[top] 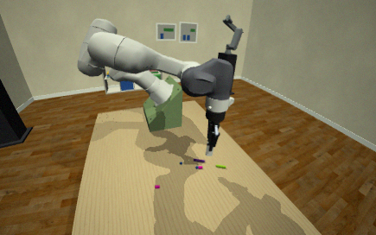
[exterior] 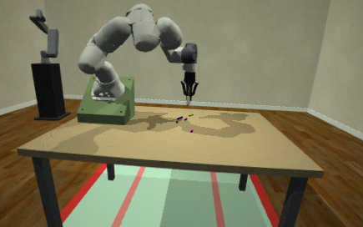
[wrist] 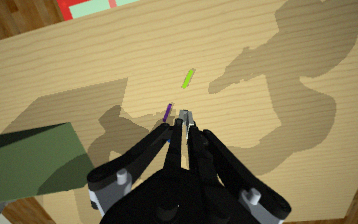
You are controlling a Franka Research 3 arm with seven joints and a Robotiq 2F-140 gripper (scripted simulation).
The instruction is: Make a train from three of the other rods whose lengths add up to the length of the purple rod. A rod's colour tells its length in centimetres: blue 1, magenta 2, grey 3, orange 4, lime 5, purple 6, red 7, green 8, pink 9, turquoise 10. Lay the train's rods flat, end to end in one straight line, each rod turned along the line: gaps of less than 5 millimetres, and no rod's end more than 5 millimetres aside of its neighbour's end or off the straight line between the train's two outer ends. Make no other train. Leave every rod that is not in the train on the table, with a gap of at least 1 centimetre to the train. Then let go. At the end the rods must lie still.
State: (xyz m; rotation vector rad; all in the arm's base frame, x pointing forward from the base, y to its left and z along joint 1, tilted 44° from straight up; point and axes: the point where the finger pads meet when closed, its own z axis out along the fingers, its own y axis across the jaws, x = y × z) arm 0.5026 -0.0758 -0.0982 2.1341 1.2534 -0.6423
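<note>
Now: the grey rod 30 mm below my hand. Also, from my hand: purple rod (60 mm behind, 10 mm to the right, 130 mm below); dark blue piece (80 mm behind, 100 mm to the right, 130 mm below); lime rod (30 mm ahead, 70 mm to the left, 130 mm below).
</note>
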